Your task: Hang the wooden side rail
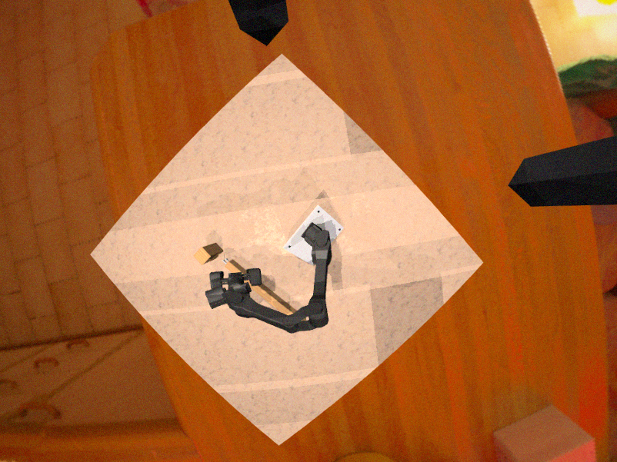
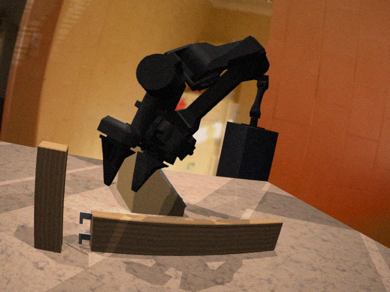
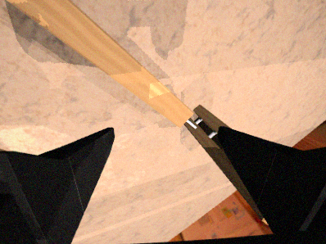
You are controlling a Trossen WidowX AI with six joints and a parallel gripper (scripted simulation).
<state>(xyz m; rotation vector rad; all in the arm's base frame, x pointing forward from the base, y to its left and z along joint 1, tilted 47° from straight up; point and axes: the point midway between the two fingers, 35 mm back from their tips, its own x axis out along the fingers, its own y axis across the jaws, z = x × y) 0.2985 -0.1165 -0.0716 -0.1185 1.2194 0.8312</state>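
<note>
Now: gripper tip 130 mm to the left of the headboard post, 40 mm above it and 10 mm short of it.
</note>
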